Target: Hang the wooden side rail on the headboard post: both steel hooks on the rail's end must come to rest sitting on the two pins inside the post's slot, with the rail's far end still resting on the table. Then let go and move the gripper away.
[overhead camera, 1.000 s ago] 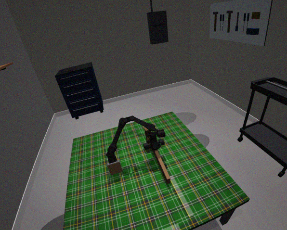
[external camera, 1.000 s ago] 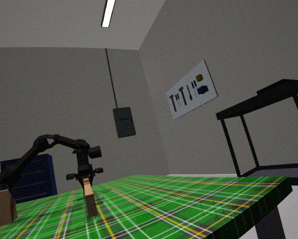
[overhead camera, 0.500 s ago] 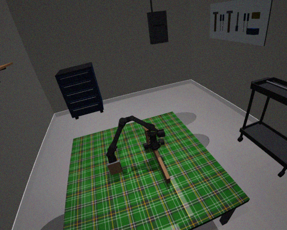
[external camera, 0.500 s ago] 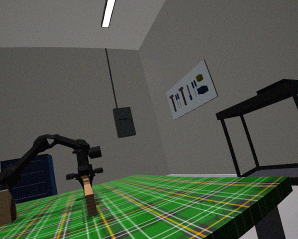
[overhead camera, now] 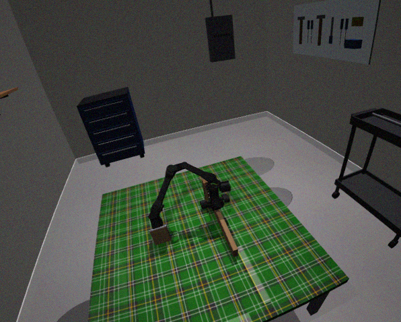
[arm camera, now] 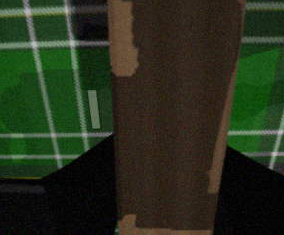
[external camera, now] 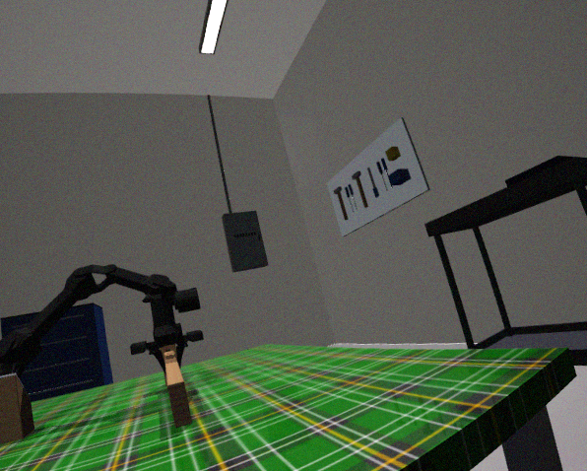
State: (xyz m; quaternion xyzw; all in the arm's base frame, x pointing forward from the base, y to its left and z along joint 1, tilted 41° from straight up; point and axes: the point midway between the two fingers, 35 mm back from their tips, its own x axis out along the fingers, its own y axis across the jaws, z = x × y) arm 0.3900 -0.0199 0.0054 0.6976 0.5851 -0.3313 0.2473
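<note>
Right now my gripper tip is 170 mm to the right of the headboard post, 40 mm below it and 30 mm short of it.
</note>
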